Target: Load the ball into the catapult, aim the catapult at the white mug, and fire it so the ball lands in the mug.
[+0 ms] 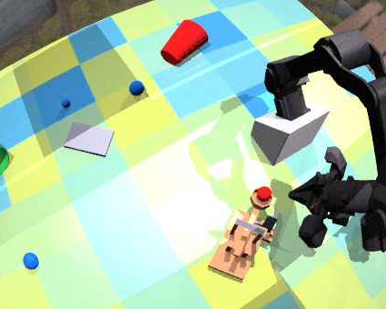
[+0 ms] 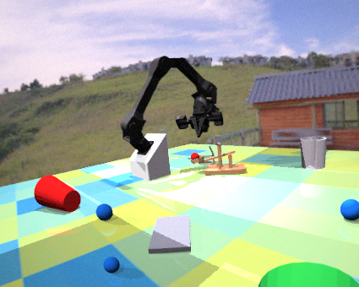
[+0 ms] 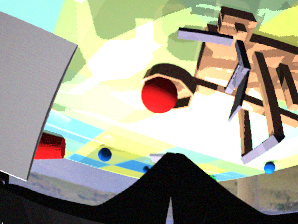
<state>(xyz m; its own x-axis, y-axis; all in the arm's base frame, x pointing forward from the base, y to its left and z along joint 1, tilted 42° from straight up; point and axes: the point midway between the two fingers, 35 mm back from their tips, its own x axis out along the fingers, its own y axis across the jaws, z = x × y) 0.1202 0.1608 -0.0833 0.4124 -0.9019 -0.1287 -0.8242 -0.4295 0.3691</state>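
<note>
The red ball lies 2 cm ahead of my gripper tip, 4 cm to the right of it and 7 cm below it. From my gripper tip the other things lie so: wooden catapult 6 cm ahead, 8 cm below; catapult frame 9 cm ahead, 1 cm to the left, 5 cm below; mug 37 cm ahead, 20 cm to the left, 10 cm below.
</note>
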